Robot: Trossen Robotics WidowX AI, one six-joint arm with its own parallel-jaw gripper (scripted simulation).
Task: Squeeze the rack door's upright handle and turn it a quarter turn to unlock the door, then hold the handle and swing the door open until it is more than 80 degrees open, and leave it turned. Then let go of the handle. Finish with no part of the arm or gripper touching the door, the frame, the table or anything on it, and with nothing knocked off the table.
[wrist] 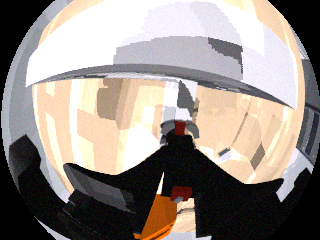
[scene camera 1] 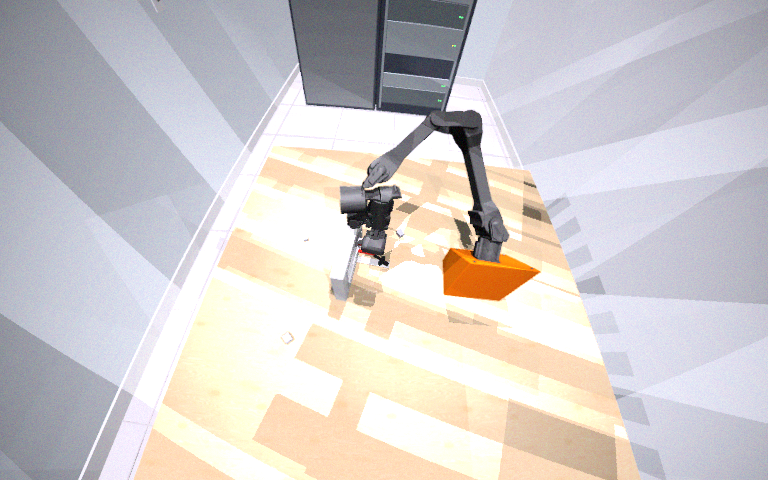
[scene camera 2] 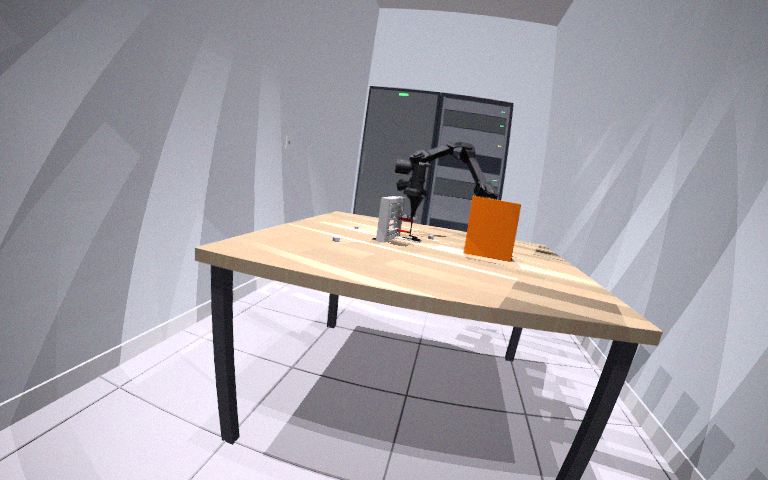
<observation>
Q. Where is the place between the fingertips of my gripper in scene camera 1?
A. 376,239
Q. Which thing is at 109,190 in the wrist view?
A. My gripper.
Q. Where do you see a grey rack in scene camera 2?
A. At 385,205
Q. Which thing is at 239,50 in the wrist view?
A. A grey rack.
</observation>
